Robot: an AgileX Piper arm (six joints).
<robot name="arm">
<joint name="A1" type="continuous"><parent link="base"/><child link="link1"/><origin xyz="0.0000 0.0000 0.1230" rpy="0.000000 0.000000 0.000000"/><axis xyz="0 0 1"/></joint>
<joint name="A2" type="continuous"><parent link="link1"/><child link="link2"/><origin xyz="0.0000 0.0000 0.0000" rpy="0.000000 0.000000 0.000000"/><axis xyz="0 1 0"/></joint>
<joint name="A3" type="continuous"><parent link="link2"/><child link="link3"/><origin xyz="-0.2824 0.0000 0.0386" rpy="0.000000 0.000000 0.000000"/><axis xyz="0 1 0"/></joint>
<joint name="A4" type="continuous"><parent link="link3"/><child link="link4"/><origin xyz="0.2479 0.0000 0.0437" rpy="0.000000 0.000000 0.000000"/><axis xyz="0.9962 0 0.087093"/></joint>
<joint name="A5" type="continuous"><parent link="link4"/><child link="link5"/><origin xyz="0.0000 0.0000 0.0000" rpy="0.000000 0.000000 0.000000"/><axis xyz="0 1 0"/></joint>
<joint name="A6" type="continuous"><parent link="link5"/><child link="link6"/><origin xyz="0.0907 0.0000 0.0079" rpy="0.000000 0.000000 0.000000"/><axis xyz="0.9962 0 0.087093"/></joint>
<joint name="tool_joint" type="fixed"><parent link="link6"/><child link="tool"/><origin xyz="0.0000 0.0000 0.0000" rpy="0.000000 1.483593 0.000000"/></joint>
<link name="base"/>
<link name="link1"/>
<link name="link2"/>
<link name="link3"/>
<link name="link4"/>
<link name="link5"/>
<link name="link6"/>
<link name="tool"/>
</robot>
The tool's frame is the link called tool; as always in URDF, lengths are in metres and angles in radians. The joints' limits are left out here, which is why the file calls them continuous.
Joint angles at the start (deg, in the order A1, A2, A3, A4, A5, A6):
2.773, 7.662, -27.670, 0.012, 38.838, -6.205
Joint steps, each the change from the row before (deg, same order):
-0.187, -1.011, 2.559, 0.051, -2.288, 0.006
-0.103, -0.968, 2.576, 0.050, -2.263, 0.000
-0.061, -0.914, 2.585, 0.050, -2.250, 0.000
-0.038, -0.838, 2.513, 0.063, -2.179, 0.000
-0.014, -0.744, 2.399, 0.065, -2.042, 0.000
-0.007, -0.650, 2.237, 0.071, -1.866, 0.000
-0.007, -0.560, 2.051, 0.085, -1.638, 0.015
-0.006, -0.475, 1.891, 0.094, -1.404, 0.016
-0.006, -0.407, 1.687, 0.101, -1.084, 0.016
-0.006, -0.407, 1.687, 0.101, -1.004, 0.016
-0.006, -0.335, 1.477, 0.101, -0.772, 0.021
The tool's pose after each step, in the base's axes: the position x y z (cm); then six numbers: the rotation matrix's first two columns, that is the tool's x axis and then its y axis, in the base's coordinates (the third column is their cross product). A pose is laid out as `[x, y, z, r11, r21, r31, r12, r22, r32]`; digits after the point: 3 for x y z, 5 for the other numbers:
[3.391, 0.159, 29.334, -0.22011, -0.11715, -0.96841, -0.06973, 0.99211, -0.10417]
[3.626, 0.167, 28.343, -0.20925, -0.11554, -0.97101, -0.06704, 0.99235, -0.10363]
[3.865, 0.177, 27.330, -0.19956, -0.11412, -0.97322, -0.06517, 0.99254, -0.10302]
[4.096, 0.188, 26.330, -0.19109, -0.11263, -0.97509, -0.06386, 0.99272, -0.10215]
[4.315, 0.200, 25.357, -0.18456, -0.11124, -0.97651, -0.06312, 0.99286, -0.10118]
[4.514, 0.211, 24.432, -0.17985, -0.10984, -0.97754, -0.06268, 0.99301, -0.10005]
[4.688, 0.222, 23.563, -0.17742, -0.10803, -0.97819, -0.06244, 0.99319, -0.09837]
[4.841, 0.232, 22.737, -0.17770, -0.10617, -0.97834, -0.06247, 0.99338, -0.09645]
[4.965, 0.241, 21.968, -0.18113, -0.10431, -0.97791, -0.06282, 0.99356, -0.09435]
[5.076, 0.249, 21.183, -0.18592, -0.10250, -0.97720, -0.06323, 0.99373, -0.09220]
[5.163, 0.256, 20.474, -0.19232, -0.10066, -0.97616, -0.06375, 0.99391, -0.08993]

